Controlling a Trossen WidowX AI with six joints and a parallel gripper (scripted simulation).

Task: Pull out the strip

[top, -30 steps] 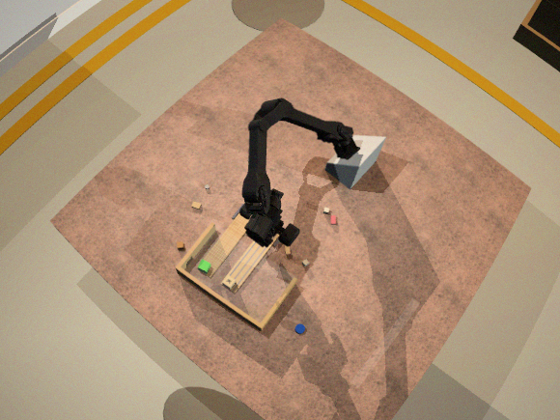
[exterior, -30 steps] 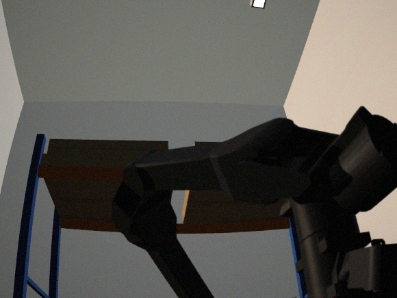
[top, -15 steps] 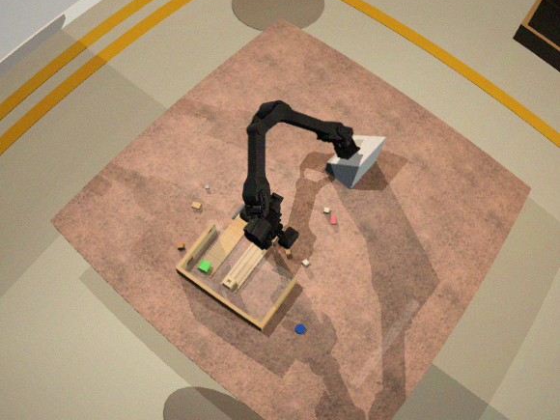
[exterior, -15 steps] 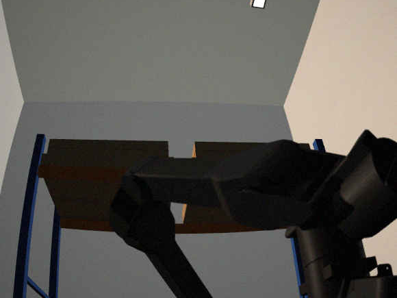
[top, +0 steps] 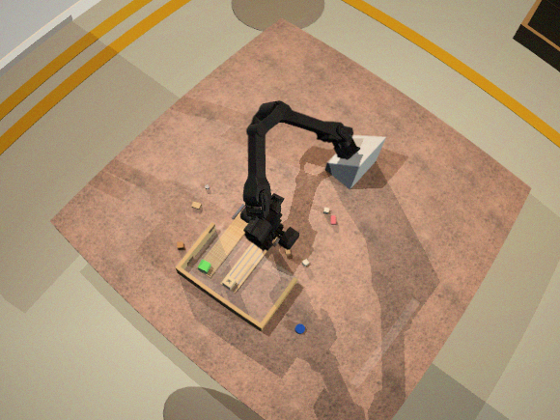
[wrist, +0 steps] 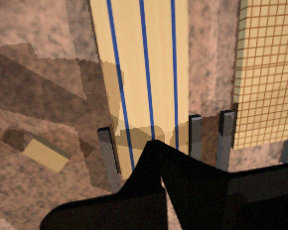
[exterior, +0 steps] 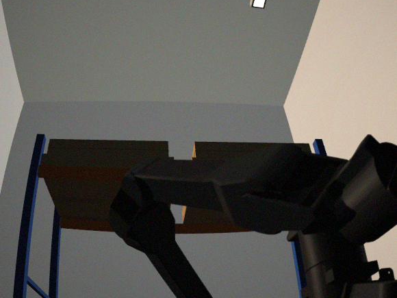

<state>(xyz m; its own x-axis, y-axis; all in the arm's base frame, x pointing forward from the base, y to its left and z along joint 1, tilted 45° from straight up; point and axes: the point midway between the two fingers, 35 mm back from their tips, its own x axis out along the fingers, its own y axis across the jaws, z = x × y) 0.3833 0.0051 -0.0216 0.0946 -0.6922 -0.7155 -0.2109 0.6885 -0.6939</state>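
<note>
Right now the lined strip is 9 cm ahead of my gripper tip and 2 cm to the left of it. Round my gripper tip: tan cube marked k (20 cm ahead, 4 cm to the left, 1 cm above); red block (20 cm behind, 10 cm to the left); blue disc (29 cm to the left, 14 cm ahead).
</note>
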